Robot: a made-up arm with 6 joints.
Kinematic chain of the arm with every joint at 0, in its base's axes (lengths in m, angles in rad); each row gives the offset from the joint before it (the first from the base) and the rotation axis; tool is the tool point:
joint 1: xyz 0 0 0.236 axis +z
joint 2: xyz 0 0 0 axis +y
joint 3: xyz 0 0 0.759 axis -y
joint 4: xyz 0 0 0 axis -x
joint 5: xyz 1.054 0 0 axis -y
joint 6: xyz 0 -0.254 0 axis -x
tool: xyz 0 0 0
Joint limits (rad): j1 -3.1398..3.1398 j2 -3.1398..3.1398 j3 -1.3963..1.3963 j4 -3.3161..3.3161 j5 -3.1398..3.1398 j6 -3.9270..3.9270
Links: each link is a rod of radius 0.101 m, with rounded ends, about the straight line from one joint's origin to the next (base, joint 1, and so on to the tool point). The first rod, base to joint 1, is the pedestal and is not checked.
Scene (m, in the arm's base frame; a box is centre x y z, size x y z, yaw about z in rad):
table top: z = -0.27
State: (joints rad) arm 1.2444 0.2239 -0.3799 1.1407 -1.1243 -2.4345
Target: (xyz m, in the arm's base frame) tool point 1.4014 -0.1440 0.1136
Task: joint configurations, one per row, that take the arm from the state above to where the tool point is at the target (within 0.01 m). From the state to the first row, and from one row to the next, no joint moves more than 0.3 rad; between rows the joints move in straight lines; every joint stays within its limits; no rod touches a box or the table.
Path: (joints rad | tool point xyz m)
1: 0.9945 0.3395 -0.3134 1.1128 -1.1243 -2.4345 | 0.7635 0.9688 0.4923
2: 0.7446 0.4551 -0.2470 1.0848 -1.1243 -2.4345 | 1.0241 0.7825 0.4085
3: 0.4948 0.5706 -0.1805 1.0569 -1.1243 -2.4345 | 1.2309 0.5223 0.3171
4: 0.2449 0.6862 -0.1141 1.0290 -1.1243 -2.4345 | 1.3620 0.2054 0.2185
5: -0.0050 0.8018 -0.0476 1.0011 -1.1243 -2.4345 | 1.4014 -0.1440 0.1136

